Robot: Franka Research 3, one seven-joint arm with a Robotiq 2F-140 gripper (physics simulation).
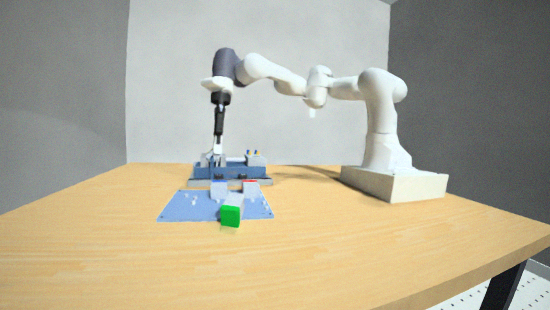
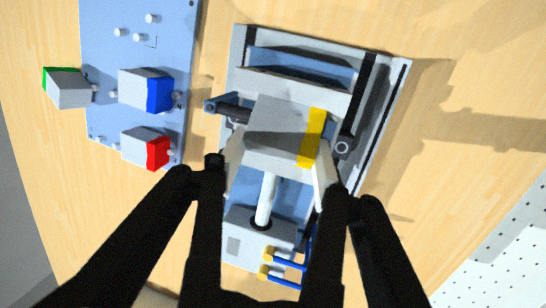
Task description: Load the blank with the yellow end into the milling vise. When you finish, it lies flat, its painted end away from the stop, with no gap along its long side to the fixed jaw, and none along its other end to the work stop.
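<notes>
The blank with the yellow end [image 2: 280,117] lies between the jaws of the milling vise [image 2: 384,92] [image 1: 230,170]. Two of its long faces show, with an edge between them, so it looks tilted about its long axis. Its yellow end points away from the dark work stop [image 2: 232,110], which is near its plain end; any gap there is hard to tell. The light jaw [image 2: 300,85] is on its far side, the rod-driven jaw [image 2: 255,161] on its near side. My gripper [image 2: 280,145] [image 1: 218,149] is shut on the blank, one pale finger at each end. Its underside is hidden.
A blue board [image 2: 175,30] [image 1: 175,210] with white pegs is beside the vise. It bears a blue-ended blank [image 2: 135,89] [image 1: 218,190] and a red-ended blank [image 2: 136,145] [image 1: 250,190]. A green-ended blank [image 2: 70,90] [image 1: 230,216] is at its edge. Blue hoses [image 2: 287,262] run from the vise's cylinder block.
</notes>
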